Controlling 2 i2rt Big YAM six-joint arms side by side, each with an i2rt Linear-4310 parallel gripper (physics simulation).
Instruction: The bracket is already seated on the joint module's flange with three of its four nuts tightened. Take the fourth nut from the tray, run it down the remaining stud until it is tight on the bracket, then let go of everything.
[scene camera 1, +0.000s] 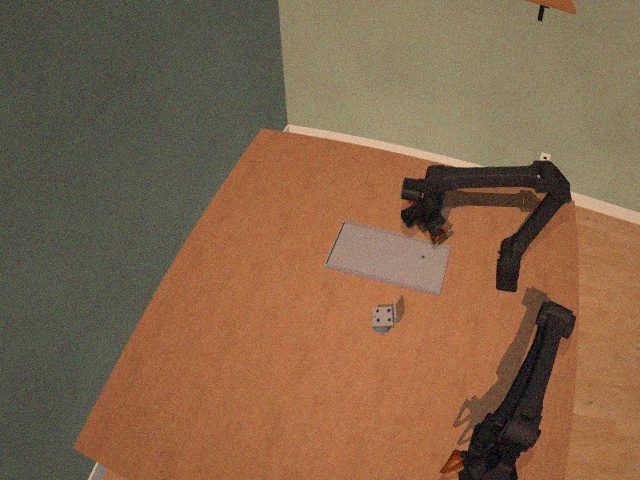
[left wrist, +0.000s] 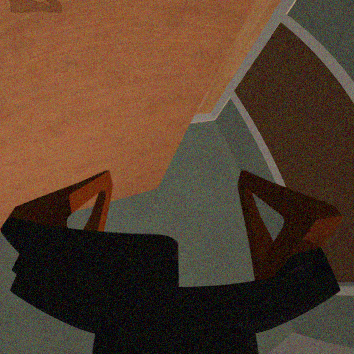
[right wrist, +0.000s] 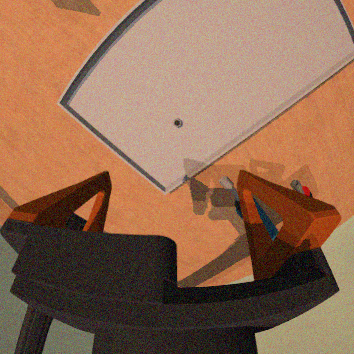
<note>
In view: the left gripper (left wrist: 174, 177), the right gripper (right wrist: 173, 177) and a grey tray (scene camera 1: 359, 249).
The grey tray also shows in the right wrist view (right wrist: 219, 74).
</note>
